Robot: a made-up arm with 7 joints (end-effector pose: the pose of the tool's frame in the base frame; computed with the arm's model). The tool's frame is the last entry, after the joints. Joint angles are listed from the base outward.
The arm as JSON. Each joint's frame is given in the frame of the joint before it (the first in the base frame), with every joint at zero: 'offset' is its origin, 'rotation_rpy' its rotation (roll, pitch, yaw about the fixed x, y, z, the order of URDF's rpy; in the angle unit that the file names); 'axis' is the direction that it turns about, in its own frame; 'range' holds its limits. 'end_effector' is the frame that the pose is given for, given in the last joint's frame.
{
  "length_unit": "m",
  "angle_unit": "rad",
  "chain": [
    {
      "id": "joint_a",
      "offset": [
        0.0,
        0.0,
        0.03
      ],
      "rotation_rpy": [
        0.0,
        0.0,
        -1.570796
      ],
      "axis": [
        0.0,
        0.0,
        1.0
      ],
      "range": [
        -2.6,
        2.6
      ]
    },
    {
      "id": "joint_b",
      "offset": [
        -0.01,
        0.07,
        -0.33
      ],
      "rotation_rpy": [
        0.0,
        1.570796,
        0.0
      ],
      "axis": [
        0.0,
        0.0,
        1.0
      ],
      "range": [
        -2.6,
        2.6
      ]
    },
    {
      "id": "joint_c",
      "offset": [
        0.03,
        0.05,
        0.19
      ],
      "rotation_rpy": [
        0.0,
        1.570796,
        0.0
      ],
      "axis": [
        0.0,
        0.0,
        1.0
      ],
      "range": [
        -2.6,
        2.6
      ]
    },
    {
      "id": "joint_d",
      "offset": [
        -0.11,
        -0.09,
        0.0
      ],
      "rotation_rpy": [
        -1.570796,
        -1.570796,
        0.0
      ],
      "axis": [
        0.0,
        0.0,
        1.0
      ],
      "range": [
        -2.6,
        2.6
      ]
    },
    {
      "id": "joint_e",
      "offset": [
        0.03,
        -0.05,
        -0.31
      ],
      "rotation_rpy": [
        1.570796,
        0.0,
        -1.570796
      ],
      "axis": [
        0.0,
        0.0,
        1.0
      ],
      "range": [
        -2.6,
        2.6
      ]
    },
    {
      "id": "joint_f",
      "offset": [
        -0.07,
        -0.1,
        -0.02
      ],
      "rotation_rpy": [
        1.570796,
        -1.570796,
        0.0
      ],
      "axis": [
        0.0,
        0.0,
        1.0
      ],
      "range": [
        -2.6,
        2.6
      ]
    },
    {
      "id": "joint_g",
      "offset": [
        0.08,
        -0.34,
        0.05
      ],
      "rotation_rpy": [
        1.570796,
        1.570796,
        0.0
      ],
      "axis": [
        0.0,
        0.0,
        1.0
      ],
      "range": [
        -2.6,
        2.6
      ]
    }
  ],
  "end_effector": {
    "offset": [
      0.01,
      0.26,
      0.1
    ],
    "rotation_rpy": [
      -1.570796,
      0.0,
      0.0
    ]
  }
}
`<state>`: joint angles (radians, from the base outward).
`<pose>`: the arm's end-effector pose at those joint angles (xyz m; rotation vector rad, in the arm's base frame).
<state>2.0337 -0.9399 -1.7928 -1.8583 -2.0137 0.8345 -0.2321</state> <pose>0.6318 0.0762 -0.2249 0.2125 -0.4608 1.2851</pose>
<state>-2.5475 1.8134 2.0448 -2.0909 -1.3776 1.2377 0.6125</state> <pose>-0.4147 -0.2477 0.1140 -1.3376 -1.3970 1.1132</pose>
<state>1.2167 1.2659 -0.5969 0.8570 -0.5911 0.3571 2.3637</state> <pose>0.8364 -0.2568 -0.8773 2.1813 -2.1888 -0.1565</pose>
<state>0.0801 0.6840 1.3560 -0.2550 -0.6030 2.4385 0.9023</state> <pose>0.4889 0.3225 -0.1216 -1.3817 1.0865 -0.3497</pose>
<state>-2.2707 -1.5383 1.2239 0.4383 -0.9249 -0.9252 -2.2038</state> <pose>0.4694 0.1879 -0.1376 -1.6457 0.9745 1.3055</pose>
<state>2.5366 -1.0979 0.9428 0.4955 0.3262 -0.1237 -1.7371</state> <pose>0.4342 0.0222 -0.0881 -1.9822 1.5518 0.6193</pose>
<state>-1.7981 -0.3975 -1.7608 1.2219 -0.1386 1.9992 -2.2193</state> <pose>-0.5524 -0.5354 -0.3125 -0.1779 2.2590 -0.4503</pose>
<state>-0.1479 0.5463 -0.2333 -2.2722 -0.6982 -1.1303 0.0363</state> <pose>-0.7762 -0.4088 -0.3289 -1.2066 -1.2944 -0.0739</pose>
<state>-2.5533 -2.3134 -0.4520 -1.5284 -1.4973 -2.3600 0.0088</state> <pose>-0.4130 0.8455 -0.2798 -1.4407 1.2940 2.4435</pose>
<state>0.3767 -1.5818 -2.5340 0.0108 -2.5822 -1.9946 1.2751</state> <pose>-0.3857 -0.3272 -0.3700 0.2000 0.1862 -1.5992</pose>
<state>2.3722 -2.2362 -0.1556 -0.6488 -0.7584 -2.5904 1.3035</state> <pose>0.3016 0.0166 0.4103 0.0026 -0.2181 0.5364</pose>
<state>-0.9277 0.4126 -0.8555 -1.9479 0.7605 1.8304 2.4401</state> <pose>-0.7054 0.1553 -0.5418 0.1772 -1.3668 -2.8217</pose>
